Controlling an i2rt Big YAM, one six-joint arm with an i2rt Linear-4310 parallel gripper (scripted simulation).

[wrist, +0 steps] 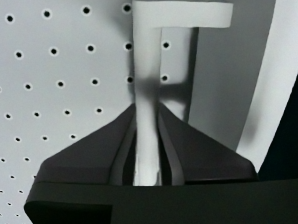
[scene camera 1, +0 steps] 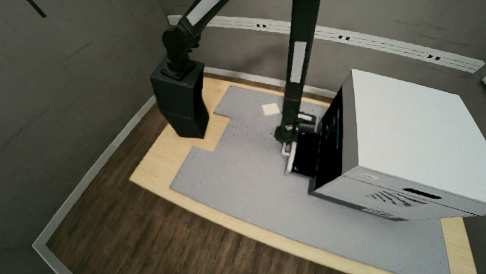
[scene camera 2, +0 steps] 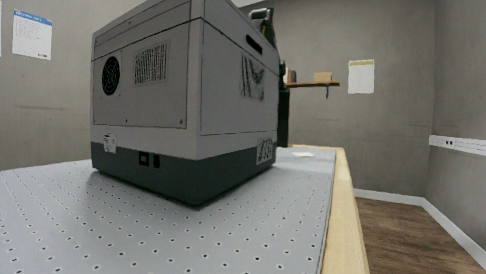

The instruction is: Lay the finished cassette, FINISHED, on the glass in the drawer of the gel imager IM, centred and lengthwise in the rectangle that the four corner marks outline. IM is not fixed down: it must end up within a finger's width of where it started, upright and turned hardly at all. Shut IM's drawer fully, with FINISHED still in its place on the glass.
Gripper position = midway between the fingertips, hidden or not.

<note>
I see my gripper (wrist: pixel 147 112) and a gel imager IM (scene camera 1: pixel 401 151).
</note>
